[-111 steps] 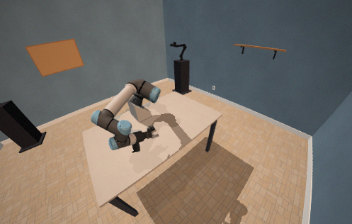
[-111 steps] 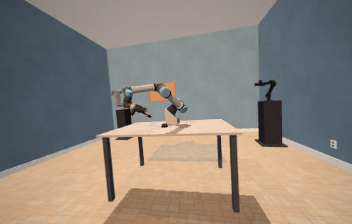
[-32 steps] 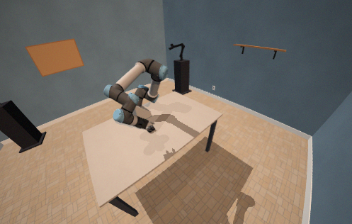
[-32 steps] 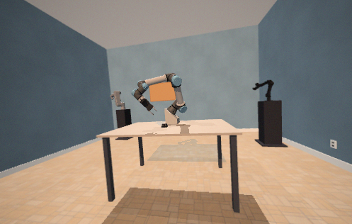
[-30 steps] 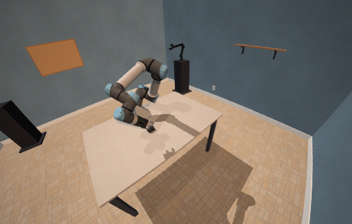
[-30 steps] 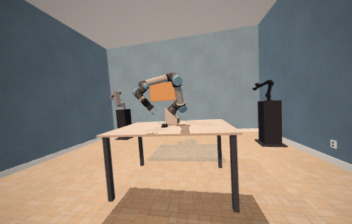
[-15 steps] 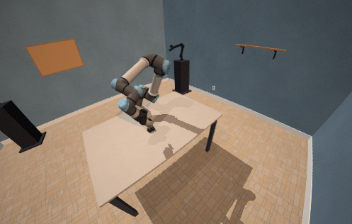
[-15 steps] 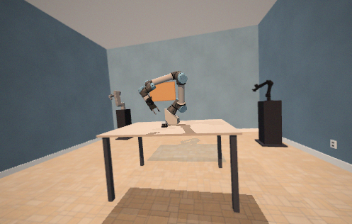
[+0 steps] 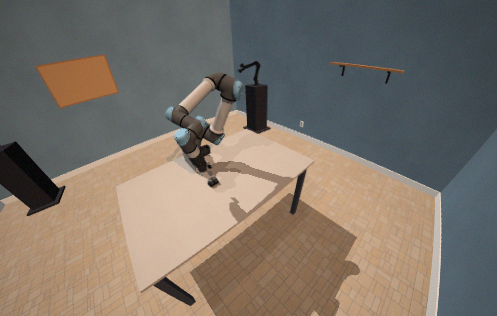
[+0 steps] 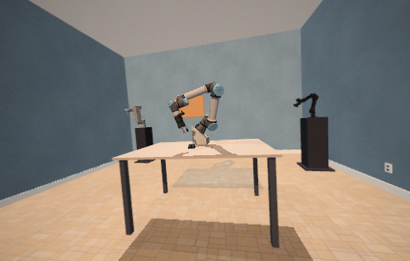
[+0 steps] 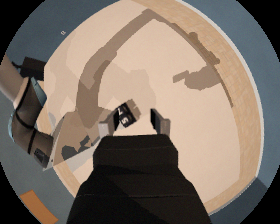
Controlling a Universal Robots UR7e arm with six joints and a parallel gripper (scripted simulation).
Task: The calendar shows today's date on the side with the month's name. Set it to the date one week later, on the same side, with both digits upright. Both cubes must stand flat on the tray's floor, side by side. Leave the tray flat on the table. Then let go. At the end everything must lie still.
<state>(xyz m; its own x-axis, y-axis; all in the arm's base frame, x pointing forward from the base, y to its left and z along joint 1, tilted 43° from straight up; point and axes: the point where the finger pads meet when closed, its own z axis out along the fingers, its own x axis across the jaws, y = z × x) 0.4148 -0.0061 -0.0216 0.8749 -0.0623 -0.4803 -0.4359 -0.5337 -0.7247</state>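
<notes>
Right now my hand is 7 cm past the dark calendar cube, 1 cm to the right of it and 17 cm above it. The rest, counted from my hand: calendar tray 8 cm behind, 3 cm to the left, 18 cm below.
</notes>
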